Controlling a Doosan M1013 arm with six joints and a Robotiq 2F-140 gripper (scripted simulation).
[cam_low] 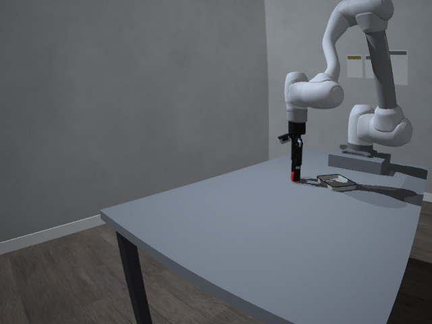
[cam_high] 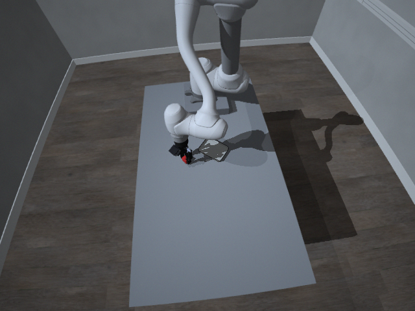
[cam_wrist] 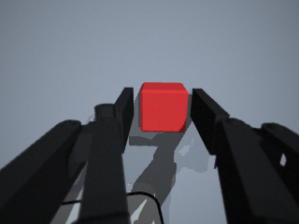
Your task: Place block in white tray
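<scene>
The red block is 20 mm below my hand. Round my hand: white tray: 180 mm to the left, 60 mm behind, 20 mm below.
</scene>
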